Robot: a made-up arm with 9 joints.
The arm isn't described. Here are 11 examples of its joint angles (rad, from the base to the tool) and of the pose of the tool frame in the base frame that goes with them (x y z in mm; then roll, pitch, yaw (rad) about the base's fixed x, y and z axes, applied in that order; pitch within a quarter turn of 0, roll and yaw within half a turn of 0).
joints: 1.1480 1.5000 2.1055 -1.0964 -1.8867 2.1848 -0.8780 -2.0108 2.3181
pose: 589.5 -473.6 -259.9 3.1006 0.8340 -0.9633
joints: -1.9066 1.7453 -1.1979 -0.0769 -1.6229 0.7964 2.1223 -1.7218 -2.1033
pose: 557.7 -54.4 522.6 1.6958 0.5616 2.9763
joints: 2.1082 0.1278 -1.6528 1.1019 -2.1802 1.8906 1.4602 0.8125 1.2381
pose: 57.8 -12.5 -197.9 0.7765 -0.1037 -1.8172
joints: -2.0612 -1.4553 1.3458 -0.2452 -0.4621 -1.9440 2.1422 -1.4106 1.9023
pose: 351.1 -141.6 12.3 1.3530 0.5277 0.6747
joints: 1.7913 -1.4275 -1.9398 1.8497 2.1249 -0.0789 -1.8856 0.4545 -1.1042
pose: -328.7 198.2 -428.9 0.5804 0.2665 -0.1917
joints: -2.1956 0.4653 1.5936 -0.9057 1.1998 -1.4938 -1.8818 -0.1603 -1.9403
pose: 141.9 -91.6 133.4 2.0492 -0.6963 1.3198
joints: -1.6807 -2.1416 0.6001 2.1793 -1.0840 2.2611 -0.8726 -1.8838 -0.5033
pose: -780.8 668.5 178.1 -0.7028 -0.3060 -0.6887
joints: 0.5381 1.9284 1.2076 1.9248 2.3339 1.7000 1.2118 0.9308 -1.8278
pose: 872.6 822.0 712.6 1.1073 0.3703 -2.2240
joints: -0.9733 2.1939 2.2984 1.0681 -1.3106 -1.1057 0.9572 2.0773 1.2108
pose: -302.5 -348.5 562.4 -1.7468 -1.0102 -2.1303
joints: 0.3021 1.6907 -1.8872 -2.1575 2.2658 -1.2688 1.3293 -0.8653 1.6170
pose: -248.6 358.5 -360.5 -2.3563 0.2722 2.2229
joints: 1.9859 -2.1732 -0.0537 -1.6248 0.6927 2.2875 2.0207 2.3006 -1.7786
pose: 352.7 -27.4 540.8 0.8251 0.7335 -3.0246
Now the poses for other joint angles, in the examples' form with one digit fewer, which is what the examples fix.
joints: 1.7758 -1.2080 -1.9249 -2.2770 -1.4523 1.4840 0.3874 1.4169 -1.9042
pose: 279 6 -308 -1.035 0.058 2.770
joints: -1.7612 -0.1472 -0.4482 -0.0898 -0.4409 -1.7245 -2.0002 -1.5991 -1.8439
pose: 302 -314 755 -1.834 0.840 -2.114
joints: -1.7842 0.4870 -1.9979 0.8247 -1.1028 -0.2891 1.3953 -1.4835 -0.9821
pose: 512 -598 597 -1.350 -0.480 2.115
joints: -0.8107 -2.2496 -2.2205 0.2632 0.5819 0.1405 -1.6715 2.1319 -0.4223
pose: -64 -533 -22 -1.634 -1.020 -1.319
